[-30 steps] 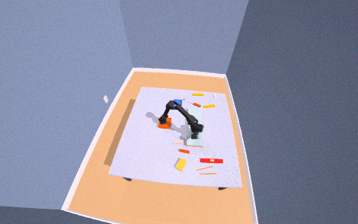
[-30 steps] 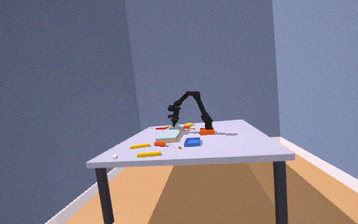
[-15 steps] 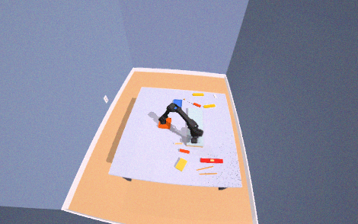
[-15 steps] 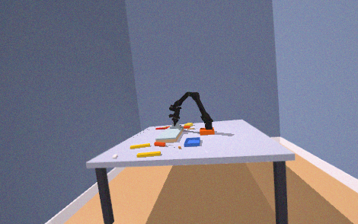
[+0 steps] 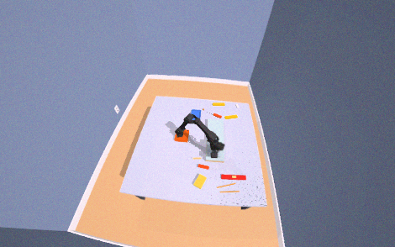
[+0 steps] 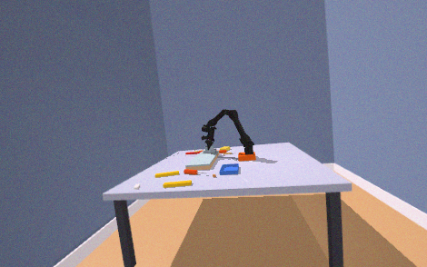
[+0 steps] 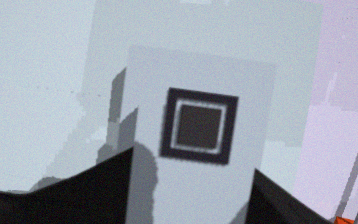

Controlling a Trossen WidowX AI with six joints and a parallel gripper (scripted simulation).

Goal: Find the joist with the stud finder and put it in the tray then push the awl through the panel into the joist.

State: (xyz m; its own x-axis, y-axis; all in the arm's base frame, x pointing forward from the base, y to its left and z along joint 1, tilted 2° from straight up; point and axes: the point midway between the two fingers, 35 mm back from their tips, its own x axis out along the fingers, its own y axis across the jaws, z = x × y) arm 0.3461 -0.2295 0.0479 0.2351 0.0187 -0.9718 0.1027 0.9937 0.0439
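Now: gripper tip 180 mm past the blue tray, 540 mm to the right of it and 50 mm above it. Round my gripper tip: awl: 210 mm behind, 30 mm to the right, 60 mm below; then red level: 160 mm ahead, 230 mm to the right, 50 mm below; then stud finder: 10 mm ahead, 20 mm above.
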